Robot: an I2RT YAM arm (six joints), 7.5 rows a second.
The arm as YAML. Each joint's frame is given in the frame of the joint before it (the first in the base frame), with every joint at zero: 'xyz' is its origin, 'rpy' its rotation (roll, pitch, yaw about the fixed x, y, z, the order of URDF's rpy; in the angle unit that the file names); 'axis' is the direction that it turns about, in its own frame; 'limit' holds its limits. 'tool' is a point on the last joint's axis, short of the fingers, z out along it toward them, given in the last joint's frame.
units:
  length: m
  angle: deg
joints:
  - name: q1
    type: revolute
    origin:
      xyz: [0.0, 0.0, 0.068]
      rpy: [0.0, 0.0, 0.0]
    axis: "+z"
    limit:
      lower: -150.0
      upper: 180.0
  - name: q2
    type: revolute
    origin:
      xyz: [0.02, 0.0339, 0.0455]
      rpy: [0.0, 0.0, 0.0]
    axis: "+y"
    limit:
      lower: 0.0
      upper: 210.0
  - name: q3
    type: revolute
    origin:
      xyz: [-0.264, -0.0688, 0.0]
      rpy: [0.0, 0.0, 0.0]
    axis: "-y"
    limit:
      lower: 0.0
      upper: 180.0
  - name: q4
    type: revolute
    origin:
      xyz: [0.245, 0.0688, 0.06]
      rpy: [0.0, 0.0, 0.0]
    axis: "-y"
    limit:
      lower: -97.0
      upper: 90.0
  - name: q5
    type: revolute
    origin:
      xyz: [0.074, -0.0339, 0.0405]
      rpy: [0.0, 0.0, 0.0]
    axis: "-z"
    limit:
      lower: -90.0
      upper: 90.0
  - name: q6
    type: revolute
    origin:
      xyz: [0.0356, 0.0, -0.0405]
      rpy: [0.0, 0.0, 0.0]
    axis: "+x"
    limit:
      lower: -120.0
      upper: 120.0
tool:
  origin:
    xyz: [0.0, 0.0, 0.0]
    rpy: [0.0, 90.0, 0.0]
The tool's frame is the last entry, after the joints.
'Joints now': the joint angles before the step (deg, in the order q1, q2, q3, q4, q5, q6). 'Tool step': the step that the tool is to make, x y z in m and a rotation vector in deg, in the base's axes. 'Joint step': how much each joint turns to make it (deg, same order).
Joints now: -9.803 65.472 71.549 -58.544 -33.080 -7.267
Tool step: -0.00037 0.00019 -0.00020 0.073 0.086 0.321
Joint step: 0.000 0.000 0.000 -0.241 -0.241 -0.263
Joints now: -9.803 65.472 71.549 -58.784 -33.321 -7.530
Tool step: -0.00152 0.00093 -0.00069 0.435 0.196 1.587
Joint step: 0.001 0.000 0.000 -0.963 -1.267 -1.245
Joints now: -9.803 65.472 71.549 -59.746 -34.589 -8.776
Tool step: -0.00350 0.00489 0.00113 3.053 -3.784 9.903
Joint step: 0.001 0.001 0.000 -1.595 -8.742 -7.627
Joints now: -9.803 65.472 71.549 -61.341 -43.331 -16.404
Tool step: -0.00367 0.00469 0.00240 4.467 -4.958 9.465
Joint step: -0.001 0.000 -0.001 -1.357 -9.662 -7.345
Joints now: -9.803 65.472 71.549 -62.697 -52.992 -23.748
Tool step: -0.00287 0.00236 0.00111 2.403 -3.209 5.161
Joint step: -0.001 0.001 -0.001 -1.289 -5.247 -4.897
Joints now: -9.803 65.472 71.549 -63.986 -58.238 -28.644
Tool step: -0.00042 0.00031 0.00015 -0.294 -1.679 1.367
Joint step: 0.000 0.001 -0.001 -0.196 -0.721 -2.229
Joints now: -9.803 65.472 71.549 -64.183 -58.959 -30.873
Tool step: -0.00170 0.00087 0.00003 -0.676 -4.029 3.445
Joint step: 0.001 0.000 0.001 -0.962 -1.814 -5.835
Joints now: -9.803 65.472 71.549 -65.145 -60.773 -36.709
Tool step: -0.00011 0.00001 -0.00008 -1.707 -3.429 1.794
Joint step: -0.001 0.001 0.001 -0.089 0.021 -4.308
